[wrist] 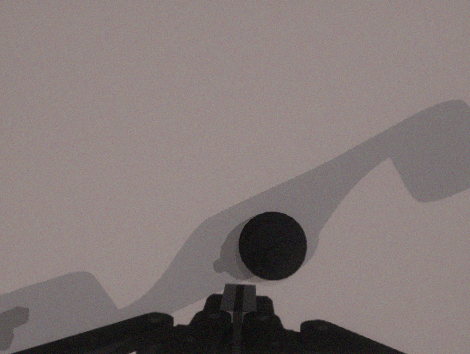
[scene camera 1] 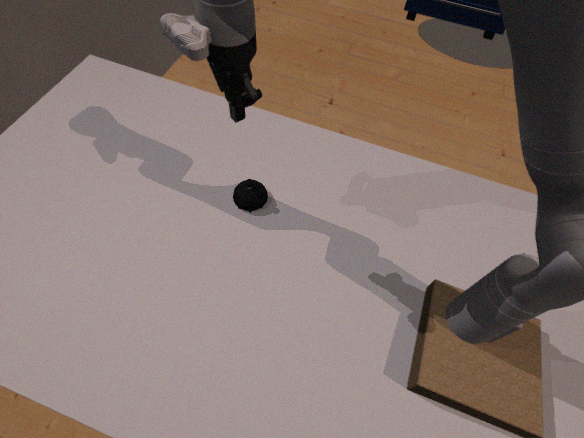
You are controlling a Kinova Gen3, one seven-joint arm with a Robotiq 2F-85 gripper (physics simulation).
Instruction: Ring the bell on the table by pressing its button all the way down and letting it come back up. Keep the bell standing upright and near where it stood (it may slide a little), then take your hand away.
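Pixels of known places: gripper, fingertip midpoint: (wrist: 240, 305) (scene camera 1: 238, 118); arm's base at its link origin: (scene camera 1: 468, 320).
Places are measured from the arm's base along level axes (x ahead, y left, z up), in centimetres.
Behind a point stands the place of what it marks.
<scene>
The bell (scene camera 1: 250, 195) @(x 51.3, y -13.8, z -0.8 cm) (wrist: 273, 245) @(x 52.5, y -15.0, z -0.3 cm) is a small black dome standing upright on the white table. In the scene view it stands left of the middle; in the wrist view it lies just beyond the fingertips and slightly to their right. Its button is too dark to make out clearly. My gripper (scene camera 1: 237, 119) @(x 51.6, y -11.6, z 25.2 cm) (wrist: 240, 305) @(x 51.6, y -11.6, z 25.2 cm) is shut with nothing between its fingers. It points down and hangs above the table, higher than the bell and apart from it.
The white table (scene camera 1: 150, 300) @(x 62.3, y 15.3, z -4.9 cm) carries a brown wooden board (scene camera 1: 475, 375) @(x -1.6, y 10.2, z 0.5 cm) at the right, under the arm's base. Arm shadows fall across the table and around the bell. A wooden floor (scene camera 1: 350, 75) and a dark blue piece of furniture (scene camera 1: 460, 15) show behind the table.
</scene>
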